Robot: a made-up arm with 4 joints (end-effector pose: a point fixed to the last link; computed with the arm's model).
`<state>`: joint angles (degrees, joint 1 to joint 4).
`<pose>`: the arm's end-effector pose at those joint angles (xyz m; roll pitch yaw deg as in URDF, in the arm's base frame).
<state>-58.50 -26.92 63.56 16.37</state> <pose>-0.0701 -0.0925 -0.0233 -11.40 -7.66 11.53</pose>
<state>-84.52 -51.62 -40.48 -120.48</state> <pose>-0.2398 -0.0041 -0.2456 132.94 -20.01 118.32</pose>
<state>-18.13 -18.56 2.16 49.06</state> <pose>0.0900 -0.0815 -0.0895 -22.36 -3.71 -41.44</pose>
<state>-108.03 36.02 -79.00 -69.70</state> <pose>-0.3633 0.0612 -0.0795 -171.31 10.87 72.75</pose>
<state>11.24 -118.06 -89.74 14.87</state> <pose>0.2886 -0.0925 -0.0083 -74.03 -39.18 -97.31</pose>
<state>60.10 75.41 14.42 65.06</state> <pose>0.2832 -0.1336 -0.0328 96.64 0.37 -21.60</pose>
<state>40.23 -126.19 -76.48 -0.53</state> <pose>0.3004 -0.0750 0.1263 -49.13 -34.26 -99.74</pose>
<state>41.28 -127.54 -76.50 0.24</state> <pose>0.2987 -0.0712 0.1309 -47.31 -35.63 -102.11</pose>
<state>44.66 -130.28 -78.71 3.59</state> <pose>0.2903 -0.0646 0.1451 -39.74 -37.37 -111.73</pose>
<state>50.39 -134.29 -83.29 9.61</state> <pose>0.2749 -0.0556 0.1668 -26.67 -36.47 -128.94</pose>
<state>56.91 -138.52 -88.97 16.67</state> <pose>0.2570 -0.0467 0.1885 -14.71 -30.74 -146.91</pose>
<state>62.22 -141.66 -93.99 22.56</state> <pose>0.2421 -0.0410 0.2044 -8.64 -23.35 -159.21</pose>
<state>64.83 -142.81 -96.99 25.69</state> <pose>0.2342 -0.0398 0.2116 -7.10 -18.78 -164.51</pose>
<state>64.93 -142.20 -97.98 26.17</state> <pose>0.2327 -0.0420 0.2117 -7.53 -17.79 -164.52</pose>
